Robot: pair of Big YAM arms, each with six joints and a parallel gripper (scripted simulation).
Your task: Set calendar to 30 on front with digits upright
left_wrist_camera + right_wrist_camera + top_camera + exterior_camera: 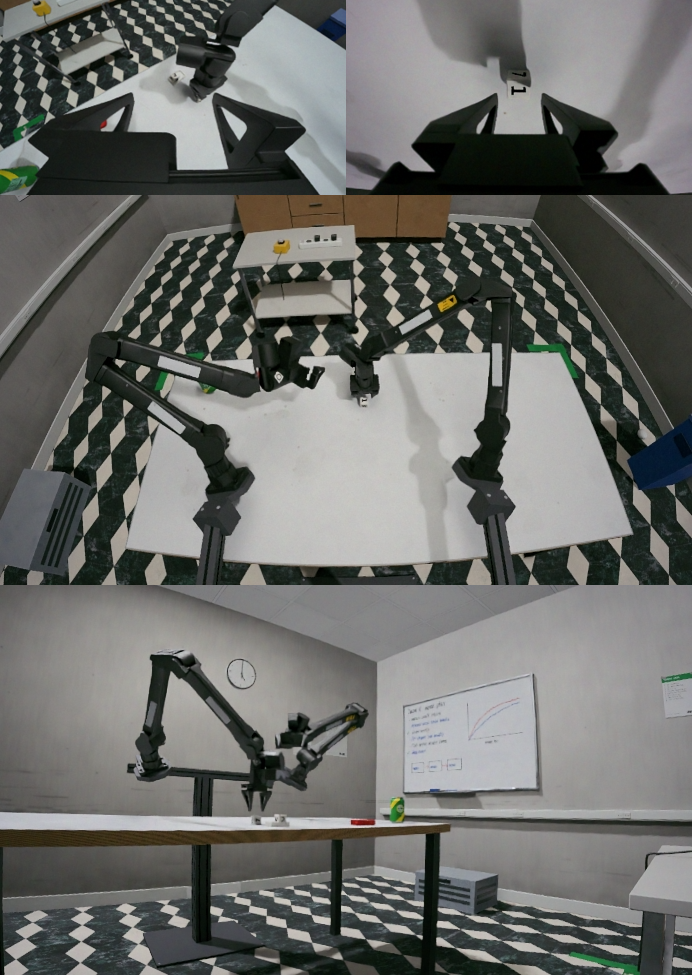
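The flat white tray lies 13 cm ahead of my right hand, 2 cm to the left of it and 5 cm below it. From my right hand the other things lie so: flat red object 17 cm ahead, 40 cm to the left, 4 cm below.
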